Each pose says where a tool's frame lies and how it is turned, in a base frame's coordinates. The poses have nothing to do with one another.
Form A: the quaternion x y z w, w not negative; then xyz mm.
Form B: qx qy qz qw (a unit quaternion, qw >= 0); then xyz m. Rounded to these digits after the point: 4 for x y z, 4 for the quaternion.
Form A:
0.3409, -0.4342, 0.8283, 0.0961, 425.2, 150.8, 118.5
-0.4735, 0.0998, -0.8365, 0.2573, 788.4, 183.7, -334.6
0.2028, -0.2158, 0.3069, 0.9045, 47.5, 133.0, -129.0
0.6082, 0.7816, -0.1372, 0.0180, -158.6, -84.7, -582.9
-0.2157, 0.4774, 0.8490, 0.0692, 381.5, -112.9, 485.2
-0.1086, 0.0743, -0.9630, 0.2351, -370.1, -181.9, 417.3
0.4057, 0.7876, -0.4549, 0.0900, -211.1, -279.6, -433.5
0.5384, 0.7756, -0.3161, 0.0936, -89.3, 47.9, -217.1
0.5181, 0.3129, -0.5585, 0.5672, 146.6, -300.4, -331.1
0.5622, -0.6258, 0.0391, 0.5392, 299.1, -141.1, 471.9
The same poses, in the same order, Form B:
0.3409, -0.4342, 0.8283, 0.0961, 0.4252, 0.1508, 0.1185
-0.4735, 0.0998, -0.8365, 0.2573, 0.7884, 0.1837, -0.3346
0.2028, -0.2158, 0.3069, 0.9045, 0.0475, 0.1330, -0.1290
0.6082, 0.7816, -0.1372, 0.0180, -0.1586, -0.0847, -0.5829
-0.2157, 0.4774, 0.8490, 0.0692, 0.3815, -0.1129, 0.4852
-0.1086, 0.0743, -0.9630, 0.2351, -0.3701, -0.1819, 0.4173
0.4057, 0.7876, -0.4549, 0.0900, -0.2111, -0.2796, -0.4335
0.5384, 0.7756, -0.3161, 0.0936, -0.0893, 0.0479, -0.2171
0.5181, 0.3129, -0.5585, 0.5672, 0.1466, -0.3004, -0.3311
0.5622, -0.6258, 0.0391, 0.5392, 0.2991, -0.1411, 0.4719

